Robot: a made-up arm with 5 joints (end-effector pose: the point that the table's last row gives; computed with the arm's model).
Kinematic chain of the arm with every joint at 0, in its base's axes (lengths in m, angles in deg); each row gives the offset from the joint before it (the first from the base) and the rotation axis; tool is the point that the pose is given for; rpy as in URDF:
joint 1: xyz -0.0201 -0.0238 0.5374 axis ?
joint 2: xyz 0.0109 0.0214 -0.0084 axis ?
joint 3: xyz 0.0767 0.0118 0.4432 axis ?
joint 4: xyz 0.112 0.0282 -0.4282 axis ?
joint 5: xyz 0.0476 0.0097 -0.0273 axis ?
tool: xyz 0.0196 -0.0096 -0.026 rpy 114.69 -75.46 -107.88
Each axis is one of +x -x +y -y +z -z.
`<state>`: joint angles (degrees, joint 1 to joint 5).
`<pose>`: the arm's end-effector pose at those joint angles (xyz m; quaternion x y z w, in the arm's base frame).
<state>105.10 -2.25 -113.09 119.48 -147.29</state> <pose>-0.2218 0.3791 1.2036 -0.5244 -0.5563 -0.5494 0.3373</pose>
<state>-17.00 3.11 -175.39 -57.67 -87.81</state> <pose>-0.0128 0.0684 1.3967 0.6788 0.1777 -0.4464 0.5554</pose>
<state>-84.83 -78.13 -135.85 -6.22 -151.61</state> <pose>-0.0037 0.7813 1.0059 -0.7455 0.4486 0.4364 0.2293</pose>
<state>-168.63 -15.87 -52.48 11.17 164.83</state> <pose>-0.4580 -0.1886 0.9155 0.2452 -0.2809 0.0275 0.9275</pose>
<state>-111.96 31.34 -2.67 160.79 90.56</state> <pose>-0.0363 -0.2019 0.4970 0.1440 0.6599 -0.2047 0.7085</pose>
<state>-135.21 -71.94 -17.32 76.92 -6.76</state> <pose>-0.0609 -0.1543 0.8083 -0.6683 -0.4563 -0.5370 0.2384</pose>
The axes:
joint 1: +z
joint 2: +y
joint 3: +y
joint 4: +y
joint 5: -z

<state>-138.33 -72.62 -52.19 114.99 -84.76</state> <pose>0.0652 -0.0680 1.0285 -0.2722 -0.6901 -0.2825 0.6081</pose>
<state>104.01 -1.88 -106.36 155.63 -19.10</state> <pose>-0.1960 0.3985 1.1278 0.4509 -0.0322 0.6811 0.5760</pose>
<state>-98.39 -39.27 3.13 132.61 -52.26</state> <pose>0.0492 -0.1070 0.5802 0.3593 -0.3254 -0.7521 0.4465</pose>
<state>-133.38 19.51 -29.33 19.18 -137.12</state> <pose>-0.2594 -0.4102 0.4593 0.1892 -0.7621 -0.0547 0.6168</pose>
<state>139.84 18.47 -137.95 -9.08 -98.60</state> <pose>-0.4994 0.2604 1.3089 -0.4980 0.3472 -0.1347 0.7831</pose>
